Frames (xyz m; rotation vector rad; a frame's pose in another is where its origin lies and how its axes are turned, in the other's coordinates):
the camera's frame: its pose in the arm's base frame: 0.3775 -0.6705 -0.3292 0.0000 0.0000 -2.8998
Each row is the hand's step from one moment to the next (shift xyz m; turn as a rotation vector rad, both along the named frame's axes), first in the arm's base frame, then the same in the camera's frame.
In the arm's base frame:
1: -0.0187 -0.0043 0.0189 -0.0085 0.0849 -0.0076
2: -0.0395 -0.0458 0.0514 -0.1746 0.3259 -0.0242
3: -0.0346 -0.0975 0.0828 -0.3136 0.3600 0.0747
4: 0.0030 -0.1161 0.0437 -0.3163 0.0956 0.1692
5: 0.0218 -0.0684 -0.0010 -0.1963 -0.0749 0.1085
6: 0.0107 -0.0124 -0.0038 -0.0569 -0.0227 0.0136
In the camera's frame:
1: 0.0192 -0.0003 0.0189 -0.0121 -0.0845 -0.0076
2: 0.0493 0.0350 0.0514 0.0915 -0.3582 -0.0242
3: 0.0569 0.0864 0.0828 0.2183 -0.4246 0.0747
4: 0.0249 0.1134 0.0437 0.2842 -0.1686 0.1692
5: -0.0048 0.0716 -0.0010 0.2085 0.0257 0.1085
6: -0.0074 0.0146 -0.0038 0.0607 0.0084 0.0136

